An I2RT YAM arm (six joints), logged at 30 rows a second.
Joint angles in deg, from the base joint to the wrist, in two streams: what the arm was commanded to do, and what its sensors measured. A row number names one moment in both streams.
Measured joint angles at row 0: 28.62 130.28 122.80 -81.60 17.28 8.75
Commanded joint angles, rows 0 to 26: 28.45 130.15 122.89 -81.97 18.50 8.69; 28.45 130.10 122.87 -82.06 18.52 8.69; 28.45 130.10 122.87 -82.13 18.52 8.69; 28.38 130.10 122.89 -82.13 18.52 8.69; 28.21 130.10 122.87 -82.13 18.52 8.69; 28.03 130.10 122.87 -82.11 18.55 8.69; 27.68 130.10 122.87 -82.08 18.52 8.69; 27.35 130.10 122.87 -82.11 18.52 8.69; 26.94 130.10 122.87 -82.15 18.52 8.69; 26.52 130.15 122.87 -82.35 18.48 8.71; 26.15 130.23 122.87 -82.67 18.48 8.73; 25.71 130.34 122.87 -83.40 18.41 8.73; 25.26 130.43 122.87 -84.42 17.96 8.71; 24.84 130.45 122.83 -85.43 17.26 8.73; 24.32 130.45 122.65 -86.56 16.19 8.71; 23.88 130.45 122.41 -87.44 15.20 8.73; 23.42 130.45 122.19 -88.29 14.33 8.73; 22.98 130.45 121.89 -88.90 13.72 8.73; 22.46 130.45 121.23 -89.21 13.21 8.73; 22.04 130.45 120.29 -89.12 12.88 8.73; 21.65 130.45 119.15 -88.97 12.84 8.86; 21.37 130.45 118.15 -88.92 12.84 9.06; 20.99 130.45 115.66 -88.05 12.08 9.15; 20.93 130.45 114.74 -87.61 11.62 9.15; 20.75 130.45 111.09 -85.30 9.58 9.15; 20.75 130.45 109.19 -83.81 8.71 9.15; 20.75 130.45 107.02 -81.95 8.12 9.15
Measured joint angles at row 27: 20.93 130.43 113.10 -85.23 12.16 8.64
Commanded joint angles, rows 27 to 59: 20.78 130.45 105.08 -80.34 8.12 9.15; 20.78 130.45 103.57 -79.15 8.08 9.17; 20.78 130.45 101.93 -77.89 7.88 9.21; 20.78 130.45 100.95 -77.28 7.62 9.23; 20.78 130.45 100.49 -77.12 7.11 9.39; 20.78 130.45 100.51 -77.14 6.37 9.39; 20.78 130.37 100.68 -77.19 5.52 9.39; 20.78 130.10 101.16 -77.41 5.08 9.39; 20.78 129.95 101.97 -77.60 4.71 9.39; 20.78 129.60 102.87 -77.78 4.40 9.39; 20.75 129.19 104.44 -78.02 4.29 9.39; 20.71 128.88 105.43 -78.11 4.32 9.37; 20.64 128.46 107.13 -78.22 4.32 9.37; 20.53 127.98 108.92 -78.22 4.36 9.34; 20.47 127.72 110.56 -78.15 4.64 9.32; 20.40 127.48 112.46 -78.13 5.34 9.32; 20.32 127.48 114.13 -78.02 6.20 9.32; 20.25 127.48 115.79 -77.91 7.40 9.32; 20.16 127.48 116.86 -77.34 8.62 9.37; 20.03 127.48 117.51 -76.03 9.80 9.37; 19.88 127.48 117.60 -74.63 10.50 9.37; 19.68 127.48 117.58 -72.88 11.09 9.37; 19.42 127.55 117.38 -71.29 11.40 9.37; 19.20 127.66 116.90 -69.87 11.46 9.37; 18.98 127.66 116.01 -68.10 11.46 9.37; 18.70 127.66 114.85 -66.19 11.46 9.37; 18.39 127.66 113.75 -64.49 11.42 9.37; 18.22 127.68 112.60 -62.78 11.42 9.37; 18.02 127.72 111.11 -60.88 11.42 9.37; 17.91 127.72 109.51 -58.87 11.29 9.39; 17.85 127.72 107.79 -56.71 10.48 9.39; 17.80 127.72 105.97 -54.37 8.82 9.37; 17.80 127.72 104.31 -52.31 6.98 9.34
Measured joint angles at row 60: 18.02 128.49 108.66 -55.35 9.87 8.95
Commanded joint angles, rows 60 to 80: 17.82 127.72 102.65 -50.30 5.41 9.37; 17.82 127.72 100.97 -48.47 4.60 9.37; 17.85 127.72 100.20 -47.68 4.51 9.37; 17.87 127.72 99.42 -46.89 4.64 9.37; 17.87 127.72 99.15 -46.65 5.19 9.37; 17.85 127.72 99.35 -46.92 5.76 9.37; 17.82 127.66 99.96 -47.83 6.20 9.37; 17.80 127.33 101.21 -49.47 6.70 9.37; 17.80 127.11 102.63 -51.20 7.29 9.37; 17.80 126.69 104.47 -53.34 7.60 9.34; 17.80 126.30 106.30 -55.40 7.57 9.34; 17.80 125.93 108.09 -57.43 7.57 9.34; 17.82 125.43 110.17 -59.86 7.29 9.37; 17.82 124.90 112.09 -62.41 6.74 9.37; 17.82 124.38 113.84 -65.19 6.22 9.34; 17.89 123.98 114.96 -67.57 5.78 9.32; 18.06 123.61 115.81 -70.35 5.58 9.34; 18.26 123.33 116.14 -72.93 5.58 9.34; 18.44 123.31 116.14 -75.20 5.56 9.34; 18.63 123.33 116.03 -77.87 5.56 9.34; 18.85 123.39 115.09 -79.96 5.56 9.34
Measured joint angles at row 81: 17.98 124.86 115.00 -77.06 6.11 8.93
